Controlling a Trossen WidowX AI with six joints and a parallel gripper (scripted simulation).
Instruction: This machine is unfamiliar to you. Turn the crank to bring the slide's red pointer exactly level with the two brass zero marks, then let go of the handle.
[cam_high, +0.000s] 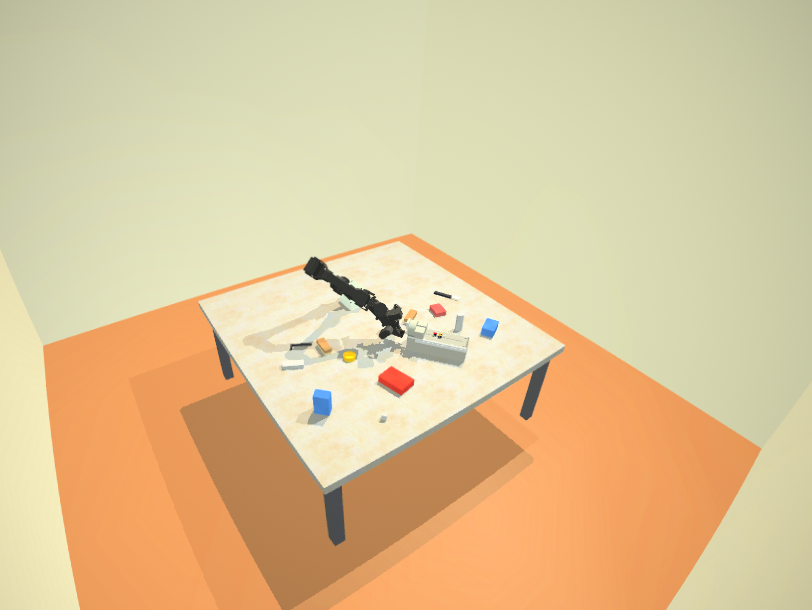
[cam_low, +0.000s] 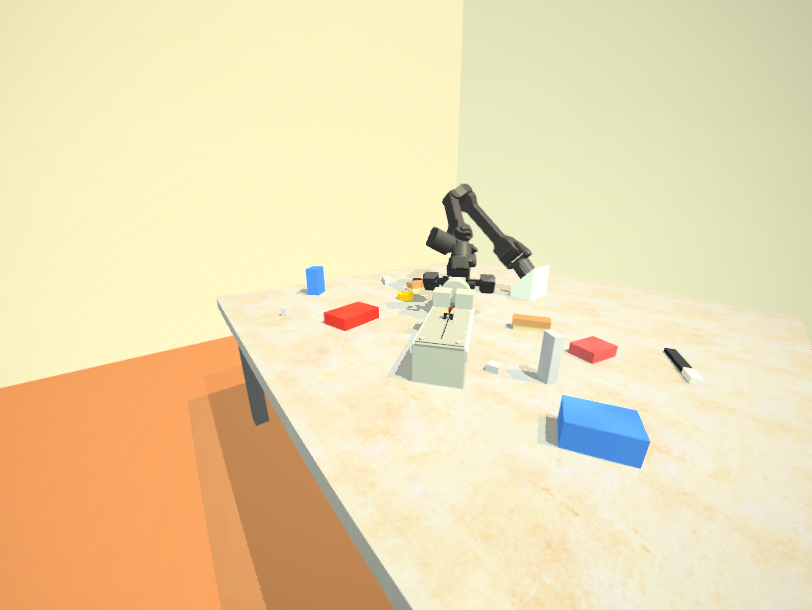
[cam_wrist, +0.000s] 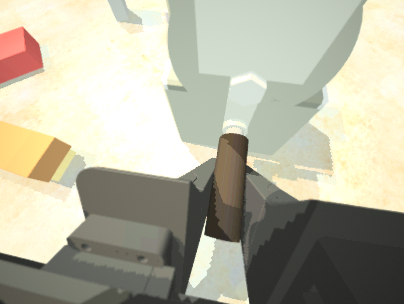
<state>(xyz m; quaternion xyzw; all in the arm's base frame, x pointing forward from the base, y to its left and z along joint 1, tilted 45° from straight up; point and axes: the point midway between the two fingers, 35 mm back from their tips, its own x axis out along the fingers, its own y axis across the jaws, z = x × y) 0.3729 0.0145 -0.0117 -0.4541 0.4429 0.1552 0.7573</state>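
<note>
My gripper tip is 3 cm below the brown crank handle, 1 cm to the left of it and 1 cm past it. Also, from my gripper tip: red pointer: 11 cm ahead, 9 cm to the left, 5 cm above; then crank: 4 cm above; then yellow disc: 26 cm to the right, 3 cm below, 3 cm behind.
</note>
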